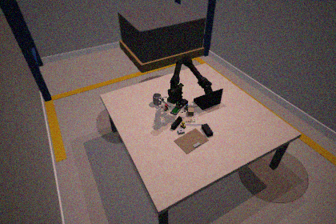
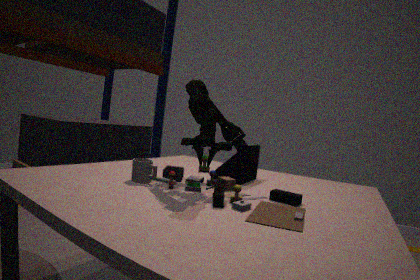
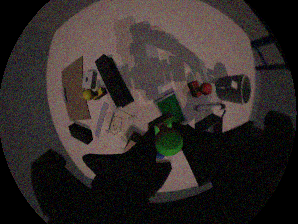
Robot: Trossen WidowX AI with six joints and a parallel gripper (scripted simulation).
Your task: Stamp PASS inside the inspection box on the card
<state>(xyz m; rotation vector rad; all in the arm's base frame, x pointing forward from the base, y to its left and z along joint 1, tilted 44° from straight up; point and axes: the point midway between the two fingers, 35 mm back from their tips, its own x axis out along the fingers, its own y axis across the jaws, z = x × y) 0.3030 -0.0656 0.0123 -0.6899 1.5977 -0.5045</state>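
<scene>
My gripper tip is 160 mm to the right of the yellow-knobbed stamp, 80 mm above it and 60 mm short of it. From my gripper tip the other things lie so: green-knobbed stamp: right at my gripper tip; then red-topped stamp: 100 mm to the right, 80 mm below, 60 mm ahead; then green-topped box: 90 mm below, 40 mm to the right.
</scene>
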